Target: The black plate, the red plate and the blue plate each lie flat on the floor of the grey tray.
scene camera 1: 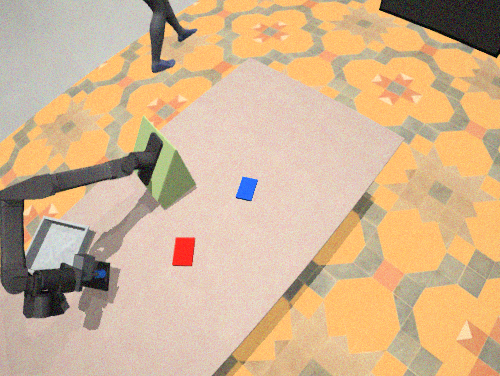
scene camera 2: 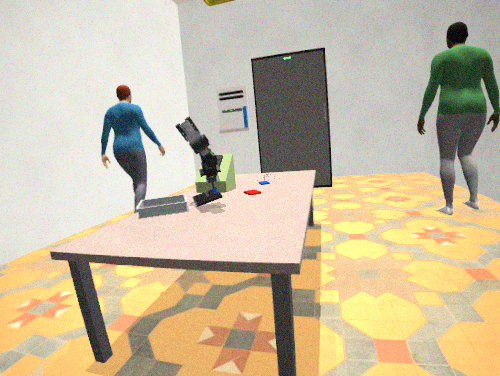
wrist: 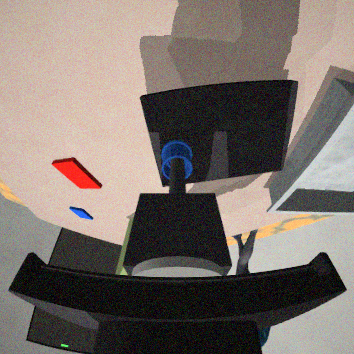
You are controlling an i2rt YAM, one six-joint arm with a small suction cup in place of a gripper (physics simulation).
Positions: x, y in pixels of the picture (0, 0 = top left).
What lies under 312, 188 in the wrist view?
A grey tray.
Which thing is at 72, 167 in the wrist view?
A red plate.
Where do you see a black plate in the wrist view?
240, 128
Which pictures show the grey tray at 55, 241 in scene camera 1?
Scene camera 1, scene camera 2 and the wrist view: all of them.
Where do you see the suction cup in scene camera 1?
At 82, 269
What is the suction cup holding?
A black plate.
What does the grey tray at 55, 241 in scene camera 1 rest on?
The table.
